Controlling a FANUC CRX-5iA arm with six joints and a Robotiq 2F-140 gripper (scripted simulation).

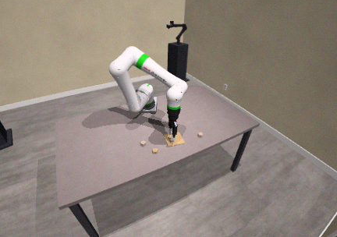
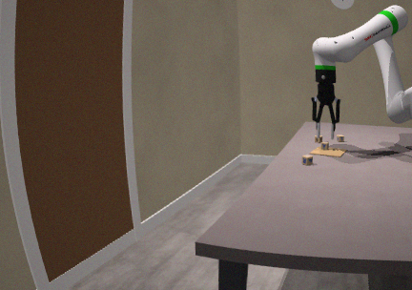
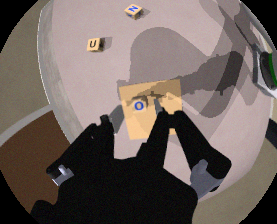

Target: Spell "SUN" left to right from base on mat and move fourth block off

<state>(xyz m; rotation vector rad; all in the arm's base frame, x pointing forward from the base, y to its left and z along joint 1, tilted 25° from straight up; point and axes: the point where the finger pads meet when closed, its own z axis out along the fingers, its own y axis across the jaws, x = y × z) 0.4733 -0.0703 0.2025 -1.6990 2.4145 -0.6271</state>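
Right now my hand is 10 mm past the tan mat, 40 mm to the right of it and 80 mm above it. From my hand the other things lie so: tan letter block: 10 mm ahead, 170 mm to the right, 70 mm below.
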